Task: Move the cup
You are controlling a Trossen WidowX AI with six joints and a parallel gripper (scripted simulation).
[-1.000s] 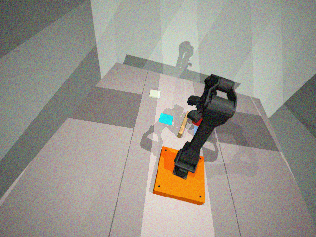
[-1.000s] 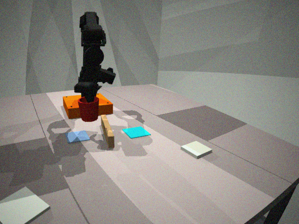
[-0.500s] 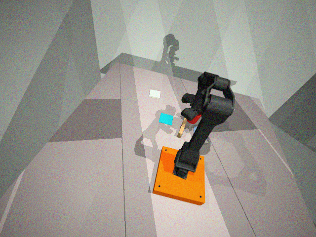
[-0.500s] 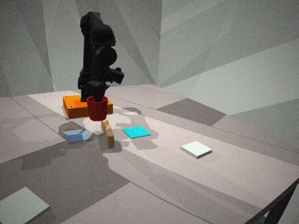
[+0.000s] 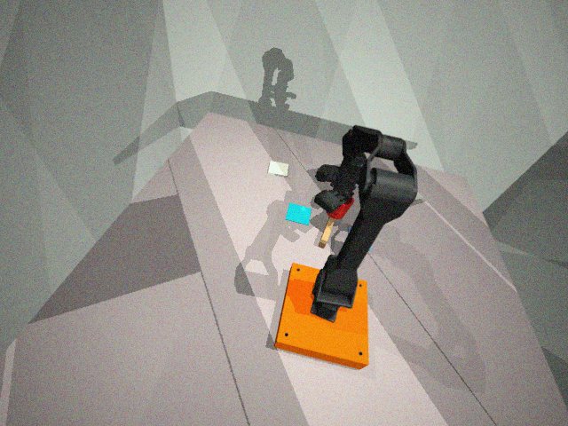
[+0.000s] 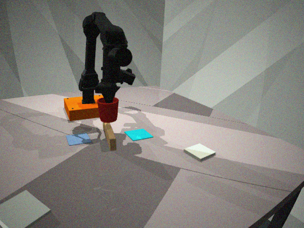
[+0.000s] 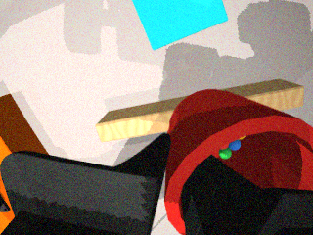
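Now: gripper tip 11 cm above the cyan pad, 10 cm to the right of it and 3 cm short of it. From my gripper tip the other things lie so: wooden bar: 9 cm below, 2 cm ahead, 1 cm to the right; then blue pad: 12 cm to the right, 11 cm below, 2 cm ahead; then red cup: 3 cm ahead, 1 cm to the right.
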